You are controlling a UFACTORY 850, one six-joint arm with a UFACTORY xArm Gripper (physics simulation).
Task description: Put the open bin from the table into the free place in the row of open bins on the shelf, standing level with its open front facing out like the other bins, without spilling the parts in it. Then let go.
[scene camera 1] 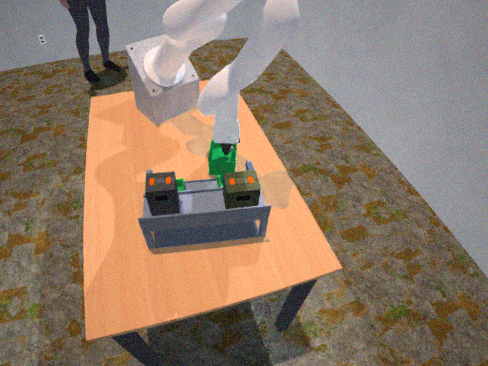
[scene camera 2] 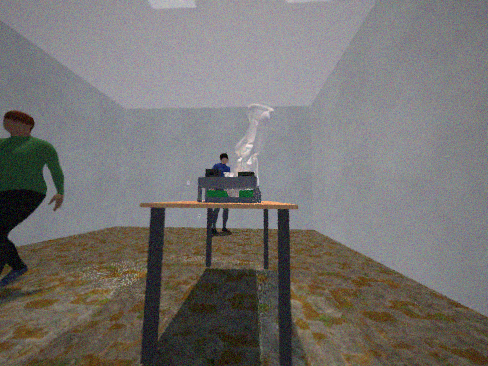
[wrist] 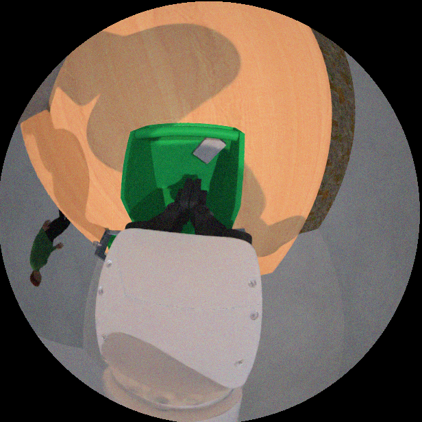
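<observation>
The green open bin point(scene camera 1: 221, 165) point(wrist: 157, 169) stands on the wooden table point(scene camera 1: 170, 283) point(scene camera 2: 170, 205) just behind the grey shelf point(scene camera 1: 206, 218) point(scene camera 2: 228, 182). A small grey part point(wrist: 209, 150) lies inside it. My gripper point(scene camera 1: 226, 148) point(wrist: 190, 190) reaches down into the bin with its fingers pressed together on nothing. Two green bins point(scene camera 2: 217, 194) point(scene camera 2: 246, 194) stand in the shelf with a gap between them; their backs point(scene camera 1: 180, 184) point(scene camera 1: 219, 179) show in scene camera 1.
A black box point(scene camera 1: 162, 192) and an olive box point(scene camera 1: 241, 189) stand on top of the shelf, left and right. The robot's grey base point(scene camera 1: 159, 91) is at the table's far end. A person point(scene camera 1: 90, 36) point(scene camera 2: 221, 168) stands beyond the table.
</observation>
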